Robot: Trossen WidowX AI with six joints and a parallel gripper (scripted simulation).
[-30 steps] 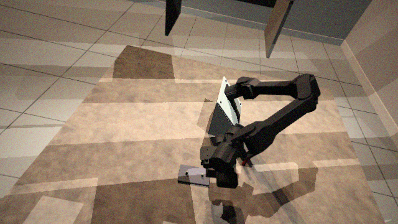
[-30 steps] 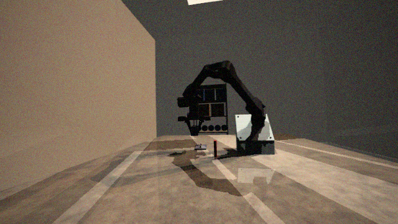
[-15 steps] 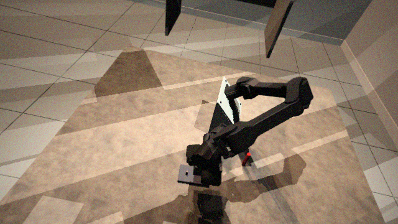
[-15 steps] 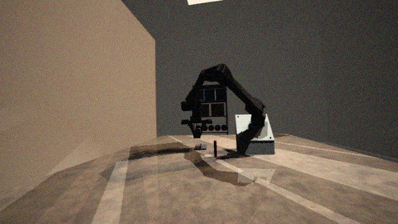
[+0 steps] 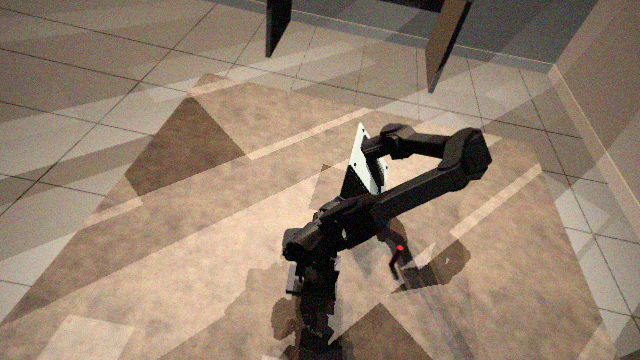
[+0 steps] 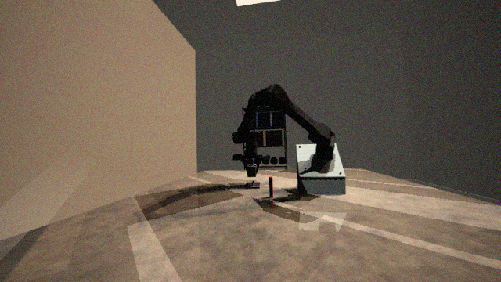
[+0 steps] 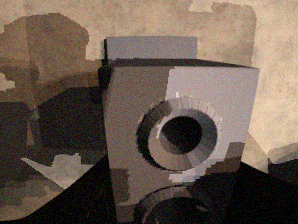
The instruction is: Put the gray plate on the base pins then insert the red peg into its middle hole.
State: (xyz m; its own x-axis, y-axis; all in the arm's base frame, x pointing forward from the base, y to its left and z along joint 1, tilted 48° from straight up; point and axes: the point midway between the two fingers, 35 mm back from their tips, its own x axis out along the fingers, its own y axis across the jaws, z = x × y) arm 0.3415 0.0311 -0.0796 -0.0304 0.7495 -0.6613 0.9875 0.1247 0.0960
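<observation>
The flat base lies 5 cm below my gripper tip. From my gripper tip the other things lie so: red peg: 12 cm behind, 18 cm to the left, 2 cm below; gray plate: 3 cm above.
</observation>
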